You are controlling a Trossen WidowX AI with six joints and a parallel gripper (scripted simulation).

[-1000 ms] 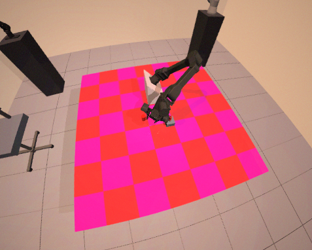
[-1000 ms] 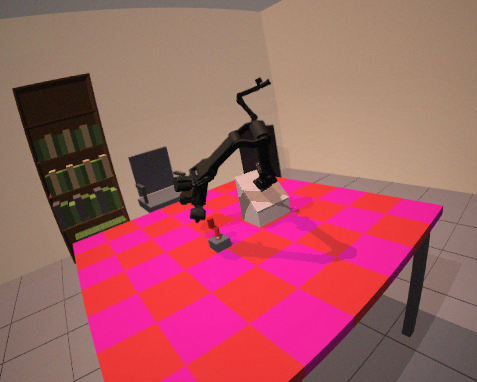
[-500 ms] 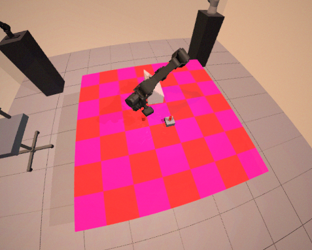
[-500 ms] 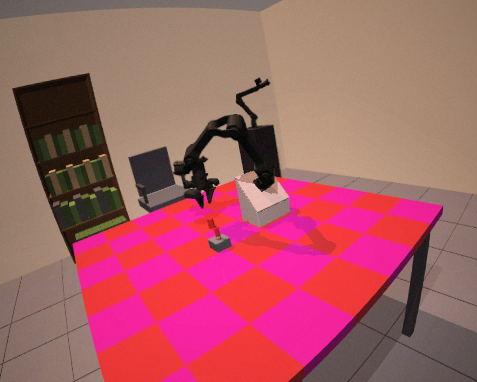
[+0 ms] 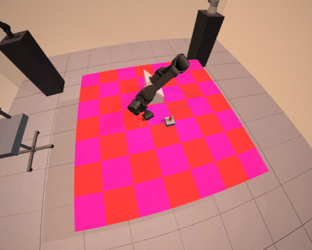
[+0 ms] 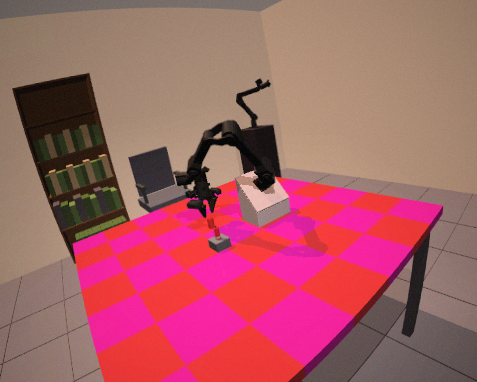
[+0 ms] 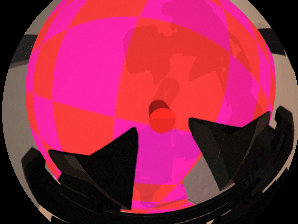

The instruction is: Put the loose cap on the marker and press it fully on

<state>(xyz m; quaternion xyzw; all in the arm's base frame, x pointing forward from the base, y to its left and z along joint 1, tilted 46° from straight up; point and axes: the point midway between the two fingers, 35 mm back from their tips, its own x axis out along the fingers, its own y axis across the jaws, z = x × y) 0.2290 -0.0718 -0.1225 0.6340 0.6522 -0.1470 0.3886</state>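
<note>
My gripper tip is now 4 cm above the red cap. Round my gripper tip: grey holder block (18 cm to the left, 8 cm ahead, 4 cm below); red marker (18 cm to the left, 8 cm ahead, 1 cm above).
</note>
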